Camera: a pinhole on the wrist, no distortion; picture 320 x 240 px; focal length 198.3 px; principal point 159.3 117.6 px. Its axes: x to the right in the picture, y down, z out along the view. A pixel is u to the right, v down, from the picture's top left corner.
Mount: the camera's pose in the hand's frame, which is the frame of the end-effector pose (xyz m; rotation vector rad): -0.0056 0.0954 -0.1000 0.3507 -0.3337 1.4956
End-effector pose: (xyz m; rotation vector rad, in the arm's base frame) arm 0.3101 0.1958 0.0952 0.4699 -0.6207 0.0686
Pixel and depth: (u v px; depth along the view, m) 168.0 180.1 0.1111
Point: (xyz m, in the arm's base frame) 0.2646 0.2457 0.0962
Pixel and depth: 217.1 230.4 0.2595
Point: 0.0839 0.1853 0.1547
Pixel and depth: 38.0 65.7 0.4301
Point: 0.3577 -0.1841 0.1408
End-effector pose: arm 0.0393 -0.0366 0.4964 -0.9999 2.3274 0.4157
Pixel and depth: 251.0 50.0 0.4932
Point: 0.0455 0.1346 0.0478
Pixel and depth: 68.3 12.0 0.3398
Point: 0.1433 -0.1977 0.2740
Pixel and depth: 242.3 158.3 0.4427
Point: 0.1738 0.2490 0.2525
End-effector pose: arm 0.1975 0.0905 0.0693 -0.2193 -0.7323 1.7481
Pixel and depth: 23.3 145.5 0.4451
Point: 0.4317 0.0007 0.3997
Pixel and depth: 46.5 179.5 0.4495
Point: 0.4045 -0.0846 0.3773
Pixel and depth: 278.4 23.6 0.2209
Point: -0.0071 0.1168 0.1466
